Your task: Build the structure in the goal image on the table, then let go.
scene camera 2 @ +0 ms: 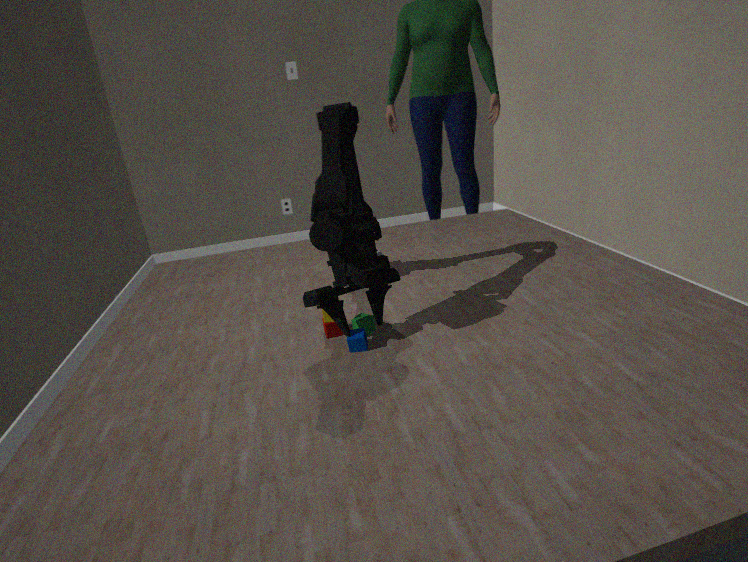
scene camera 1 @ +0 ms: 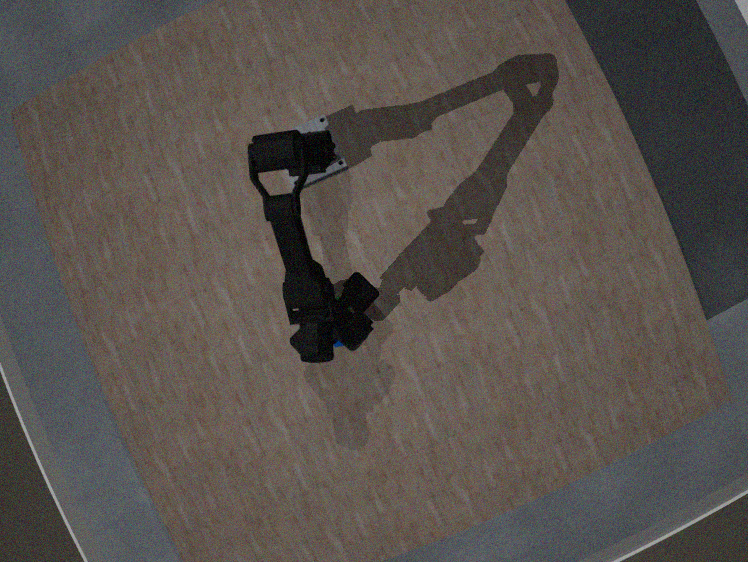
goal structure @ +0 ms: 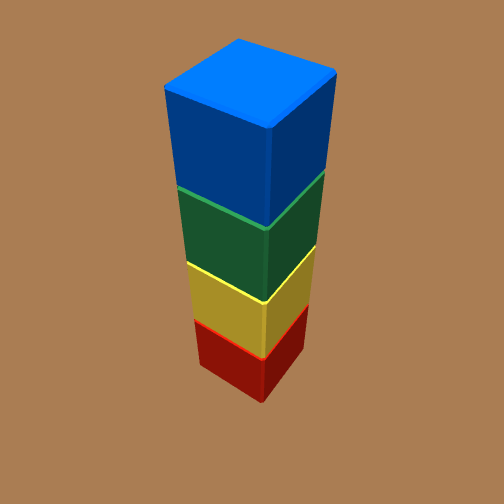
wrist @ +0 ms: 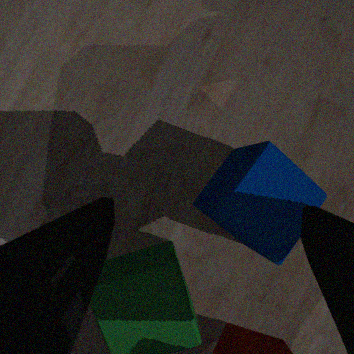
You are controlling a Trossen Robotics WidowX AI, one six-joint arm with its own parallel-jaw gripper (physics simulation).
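A blue cube sits on the table, partly behind the right fingertip in the wrist view. A green cube sits close by, beside the left finger in the wrist view. A red cube stands beside them, cut off by the wrist view's lower edge. A yellow block shows directly above the red cube in scene camera 2, partly hidden by a finger. My gripper is open, pointing down low over the cubes, with nothing gripped. Whether the fingers touch any cube is unclear.
The wood-grain table top carries the arm's dark shadow. The arm's light base plate is at the upper middle in scene camera 1. A person in a green top stands at the back in scene camera 2.
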